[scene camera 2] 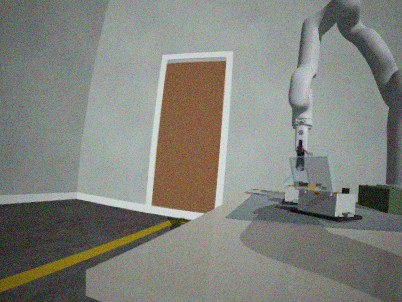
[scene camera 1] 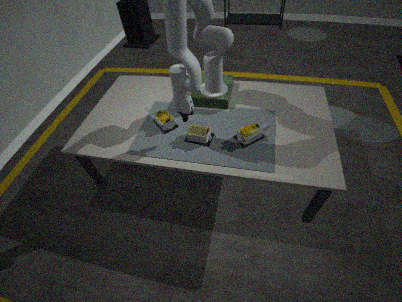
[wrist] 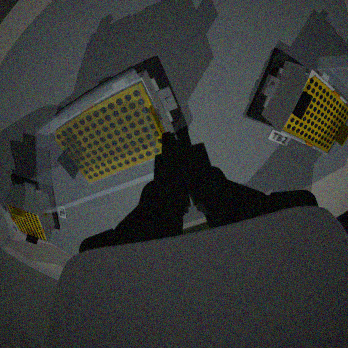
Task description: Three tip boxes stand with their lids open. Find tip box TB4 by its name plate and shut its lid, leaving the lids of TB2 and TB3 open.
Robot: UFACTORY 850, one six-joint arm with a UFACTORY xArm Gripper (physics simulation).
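Observation:
My gripper [scene camera 1: 185,117] [scene camera 2: 300,162] [wrist: 180,147] is shut and empty, pointing down beside the middle tip box, on the robot's side. In the wrist view its fingertips overlap that box's right edge; contact is unclear. The middle box [scene camera 1: 199,135] [wrist: 112,132] holds a yellow rack, partly seen through a clear lid [wrist: 102,192]; its angle is hard to tell. Its name plate is not visible. TB2 [scene camera 1: 165,121] [wrist: 285,97] has a readable plate [wrist: 278,137]. The third box [scene camera 1: 250,135] [scene camera 2: 325,202] [wrist: 30,220] has its lid [scene camera 2: 320,172] upright; its plate is unreadable.
The boxes stand on a blue-grey mat [scene camera 1: 220,159] on a pale table [scene camera 1: 300,95]. The green robot base [scene camera 1: 220,103] [scene camera 2: 375,197] is behind them. Another box [scene camera 2: 291,194] partly shows behind the nearest one in scene camera 2.

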